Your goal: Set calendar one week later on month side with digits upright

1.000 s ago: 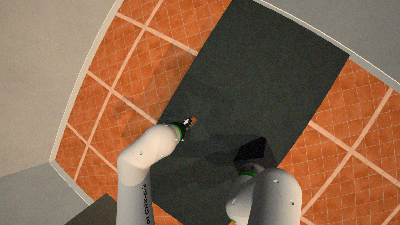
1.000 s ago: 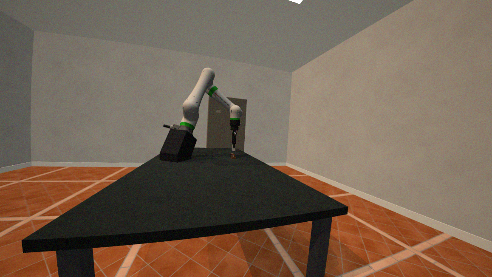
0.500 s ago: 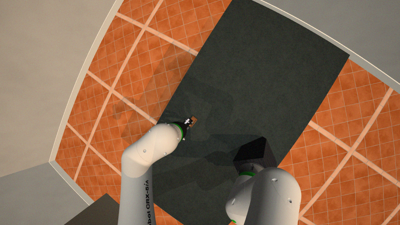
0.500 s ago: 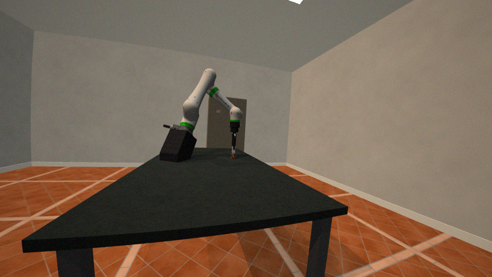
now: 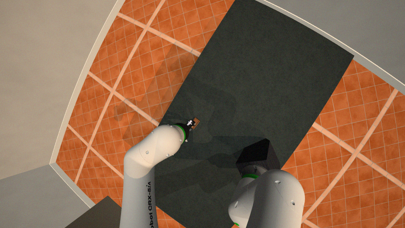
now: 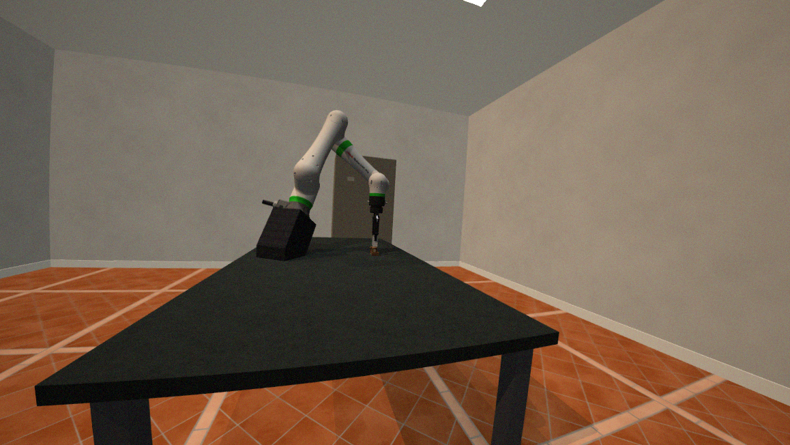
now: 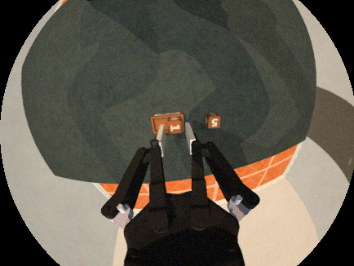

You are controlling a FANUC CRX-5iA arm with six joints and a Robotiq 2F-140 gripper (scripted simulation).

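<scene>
Right now my hand is 20 mm to the left of the brown tray and 70 mm above it. The rest, counted from my hand: brown cube (10 mm behind, 90 mm to the left, 70 mm below).
</scene>
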